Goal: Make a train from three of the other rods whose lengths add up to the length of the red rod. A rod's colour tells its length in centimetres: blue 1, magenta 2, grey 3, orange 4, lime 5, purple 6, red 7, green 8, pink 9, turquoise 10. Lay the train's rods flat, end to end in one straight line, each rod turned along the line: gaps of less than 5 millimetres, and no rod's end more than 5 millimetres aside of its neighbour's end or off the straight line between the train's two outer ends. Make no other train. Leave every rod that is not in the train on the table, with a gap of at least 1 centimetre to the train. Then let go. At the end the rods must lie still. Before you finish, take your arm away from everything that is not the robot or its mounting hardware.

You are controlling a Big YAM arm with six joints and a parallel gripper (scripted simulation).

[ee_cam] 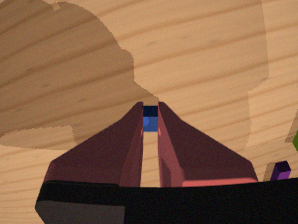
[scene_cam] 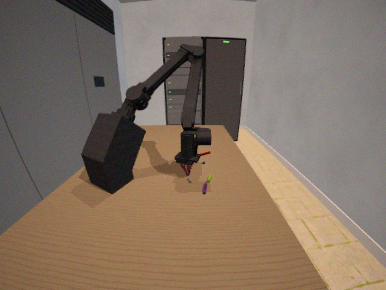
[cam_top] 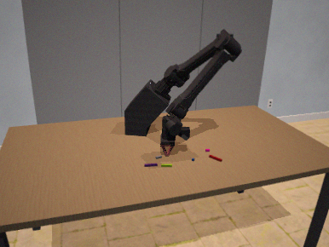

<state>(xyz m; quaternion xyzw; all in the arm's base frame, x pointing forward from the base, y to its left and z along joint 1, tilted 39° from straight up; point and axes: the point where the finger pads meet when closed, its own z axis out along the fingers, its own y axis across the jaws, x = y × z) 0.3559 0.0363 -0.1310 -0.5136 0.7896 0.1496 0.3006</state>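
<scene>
My hand is 5 cm to the left of the grey rod, 1 cm short of it and 1 cm above it. Also, from my hand: magenta rod: 22 cm to the left, 1 cm below, 1 cm ahead; then purple rod: 10 cm to the right, 7 cm ahead, 1 cm below; then lime rod: 10 cm ahead, 3 cm to the right, 1 cm below.
</scene>
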